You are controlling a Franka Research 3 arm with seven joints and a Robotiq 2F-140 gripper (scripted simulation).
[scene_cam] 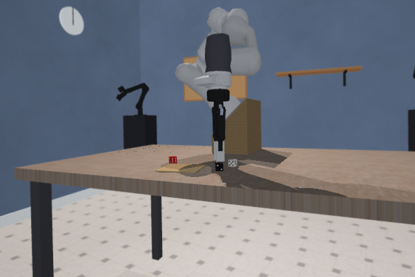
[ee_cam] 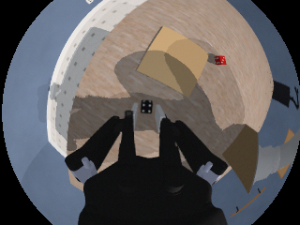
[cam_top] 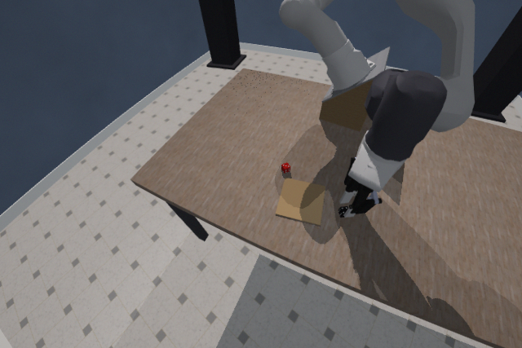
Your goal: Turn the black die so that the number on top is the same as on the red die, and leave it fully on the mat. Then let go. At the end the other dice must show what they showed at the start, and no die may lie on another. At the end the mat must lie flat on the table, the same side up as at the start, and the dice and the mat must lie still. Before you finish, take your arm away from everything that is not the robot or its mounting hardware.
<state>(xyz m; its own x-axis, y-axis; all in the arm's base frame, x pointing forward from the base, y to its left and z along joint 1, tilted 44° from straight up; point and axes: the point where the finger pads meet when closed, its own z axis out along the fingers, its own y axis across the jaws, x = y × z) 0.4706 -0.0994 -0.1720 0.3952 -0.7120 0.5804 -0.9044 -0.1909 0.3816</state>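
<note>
Right now the black die is 5 cm below my hand. From my hand the other things lie so: white die 8 cm behind, 3 cm to the left, 5 cm below; red die 11 cm behind, 22 cm to the right, 5 cm below; tan mat 1 cm behind, 14 cm to the right, 6 cm below.
</note>
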